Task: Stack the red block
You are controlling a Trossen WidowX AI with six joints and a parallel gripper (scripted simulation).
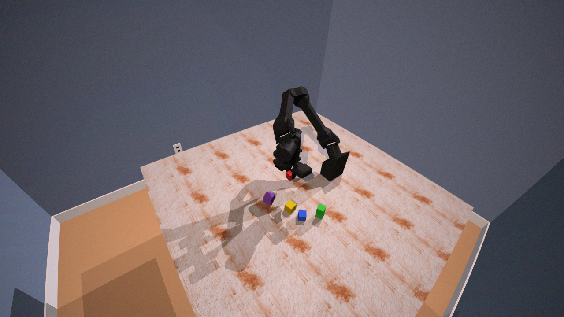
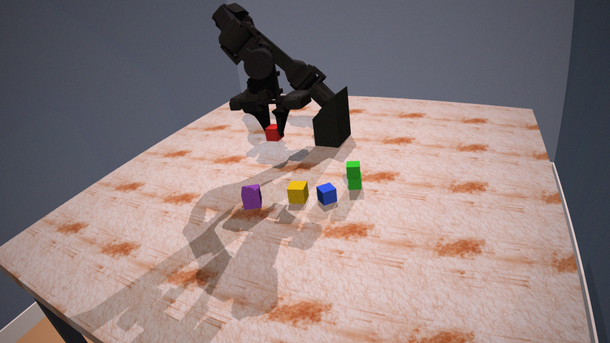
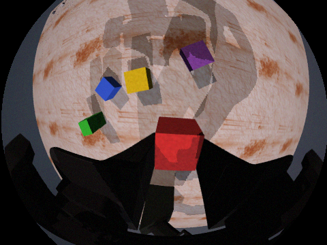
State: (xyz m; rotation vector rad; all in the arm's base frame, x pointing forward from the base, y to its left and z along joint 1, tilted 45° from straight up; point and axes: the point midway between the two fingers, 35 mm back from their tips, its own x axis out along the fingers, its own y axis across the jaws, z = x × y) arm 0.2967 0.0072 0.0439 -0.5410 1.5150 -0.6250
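Now: gripper tip 30 mm short of the blue block, 130 mm to the right of it and 120 mm above it. Round my gripper tip: purple block 90 mm ahead, 30 mm to the right, 120 mm below; yellow block 50 mm ahead, 60 mm to the left, 120 mm below; red block 10 mm above.
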